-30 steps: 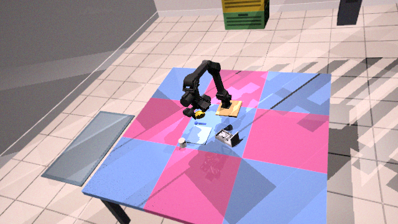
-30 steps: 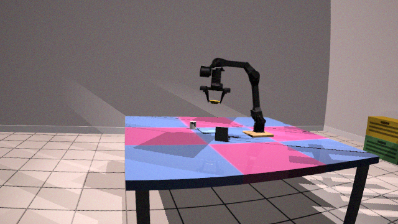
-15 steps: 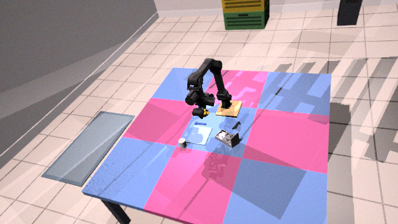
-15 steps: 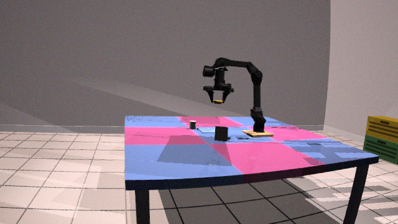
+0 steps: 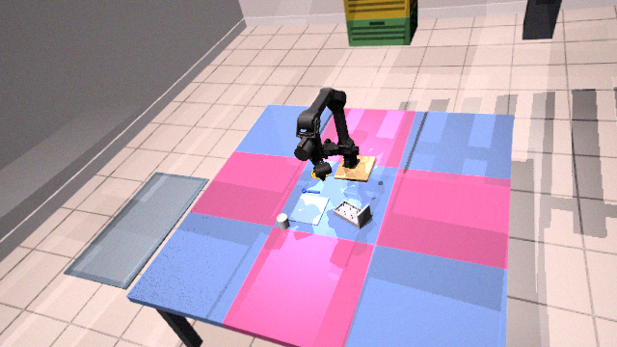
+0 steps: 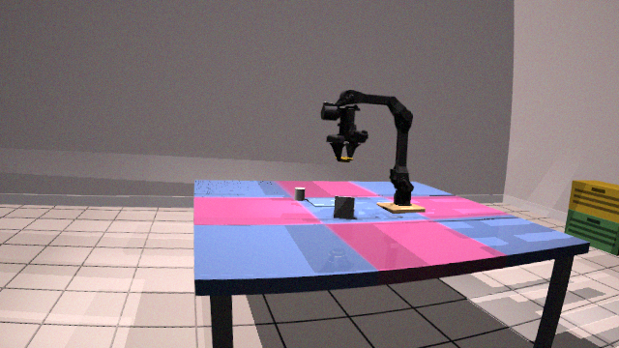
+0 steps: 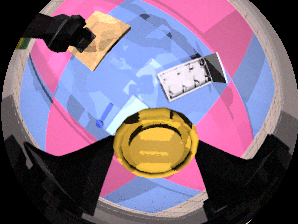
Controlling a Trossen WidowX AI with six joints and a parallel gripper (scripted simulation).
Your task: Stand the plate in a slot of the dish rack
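Right now the grey dish rack is 1 cm ahead of my gripper tip, 11 cm to the left of it and 16 cm below it. Also, from my gripper tip: pale blue mat 4 cm ahead, 7 cm to the right, 18 cm below; then blue utensil 5 cm behind, 13 cm to the right, 18 cm below; then yellow plate 1 cm above.
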